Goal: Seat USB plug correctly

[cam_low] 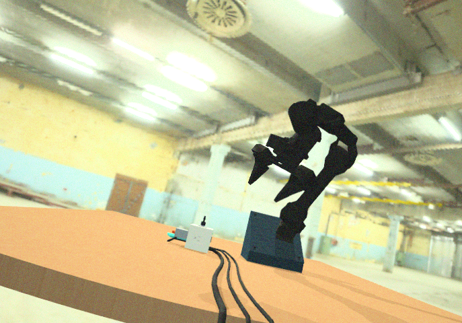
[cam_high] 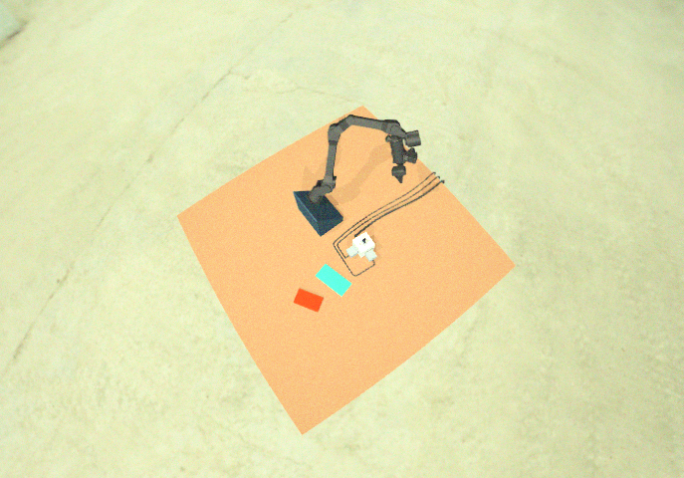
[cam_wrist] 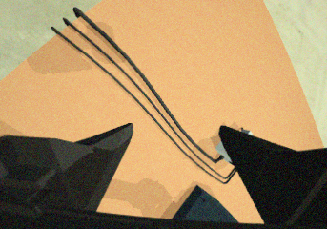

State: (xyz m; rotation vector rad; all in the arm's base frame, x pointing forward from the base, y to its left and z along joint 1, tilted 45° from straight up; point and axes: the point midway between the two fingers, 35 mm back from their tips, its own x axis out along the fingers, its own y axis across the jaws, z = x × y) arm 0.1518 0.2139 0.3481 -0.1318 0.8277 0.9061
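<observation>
Now: gripper tip 290 mm to the left of the dark USB plug, 140 mm short of it and 110 mm above it. Also, from my gripper tip: red card 640 mm to the right, 240 mm ahead, 200 mm below; cyan card 500 mm to the right, 210 mm ahead, 200 mm below.
</observation>
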